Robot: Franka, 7 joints.
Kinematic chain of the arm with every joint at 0, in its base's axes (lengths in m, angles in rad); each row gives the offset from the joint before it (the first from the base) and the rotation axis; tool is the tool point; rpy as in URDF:
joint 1: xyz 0 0 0.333 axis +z
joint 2: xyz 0 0 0 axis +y
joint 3: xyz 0 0 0.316 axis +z
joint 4: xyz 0.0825 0 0 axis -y
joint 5: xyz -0.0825 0 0.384 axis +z
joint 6: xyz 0 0 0 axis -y
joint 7: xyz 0.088 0 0 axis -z
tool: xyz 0 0 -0.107 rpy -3.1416 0 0
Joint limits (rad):
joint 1: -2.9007..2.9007
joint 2: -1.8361..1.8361
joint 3: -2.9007..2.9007
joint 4: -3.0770..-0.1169
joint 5: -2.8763..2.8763
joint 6: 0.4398..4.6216
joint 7: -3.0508..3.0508
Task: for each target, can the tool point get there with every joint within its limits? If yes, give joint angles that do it. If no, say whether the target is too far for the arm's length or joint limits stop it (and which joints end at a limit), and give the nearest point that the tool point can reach.
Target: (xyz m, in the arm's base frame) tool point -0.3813 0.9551 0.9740
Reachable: no: too far | nearest point -0.2699 0.6762 0.7868 | short by 0.354 m
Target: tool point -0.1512 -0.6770 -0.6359
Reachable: no: too far | nearest point -0.1143 -0.5117 -0.3030 | short by 0.374 m
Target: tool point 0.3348 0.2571 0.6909
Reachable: yes | joints 2.4264 1.0961 -2.2035 -2.1304 2.1764 2.8416 0.6459
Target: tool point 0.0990 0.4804 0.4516
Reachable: yes | joints -0.2346 1.4297 1.8108 -2.3424 -0.0274 2.3548 0.8422
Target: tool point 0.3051 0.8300 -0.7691
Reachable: no: too far | nearest point 0.1965 0.5346 -0.2771 | short by 0.584 m
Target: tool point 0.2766 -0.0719 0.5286
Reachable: yes | joints -1.8252 -1.5348 0.5596 -2.6976 -1.5934 4.0543 -0.6329
